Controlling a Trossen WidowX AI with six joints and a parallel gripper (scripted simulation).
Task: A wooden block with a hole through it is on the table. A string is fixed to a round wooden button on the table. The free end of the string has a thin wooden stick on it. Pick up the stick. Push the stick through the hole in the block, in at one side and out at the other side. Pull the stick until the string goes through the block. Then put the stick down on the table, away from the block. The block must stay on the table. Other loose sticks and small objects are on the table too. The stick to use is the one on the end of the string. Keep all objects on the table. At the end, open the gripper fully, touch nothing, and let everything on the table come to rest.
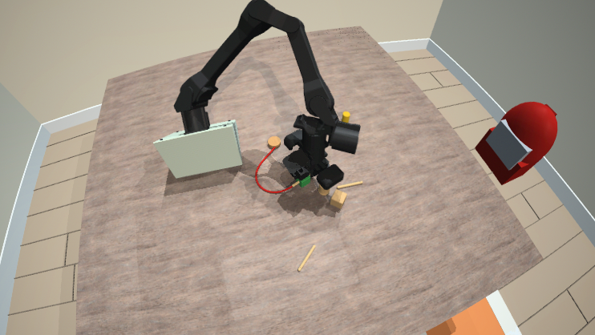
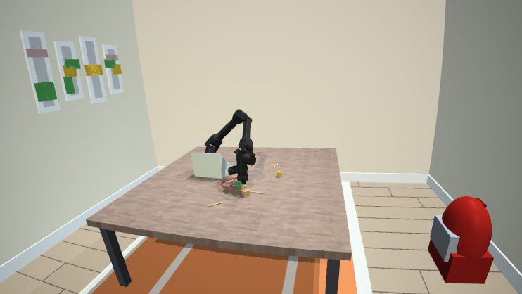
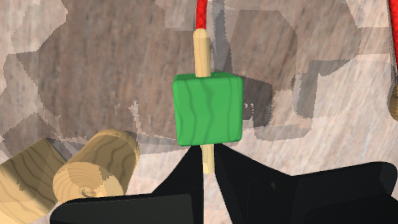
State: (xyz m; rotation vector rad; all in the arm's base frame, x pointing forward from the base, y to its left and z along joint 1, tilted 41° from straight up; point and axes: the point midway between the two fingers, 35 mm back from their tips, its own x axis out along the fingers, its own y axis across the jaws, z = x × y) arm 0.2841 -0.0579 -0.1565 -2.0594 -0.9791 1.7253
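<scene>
Now: the green block 30 mm behind my gripper tip, 10 mm to the right of it and 10 mm above it. The rest, counted from my gripper tip: wooden cylinder (20 mm ahead, 50 mm to the right, 10 mm above); wooden cube (40 mm ahead, 100 mm to the right, 10 mm above); thin wooden stick (40 mm behind, 10 mm to the right, 10 mm above).
</scene>
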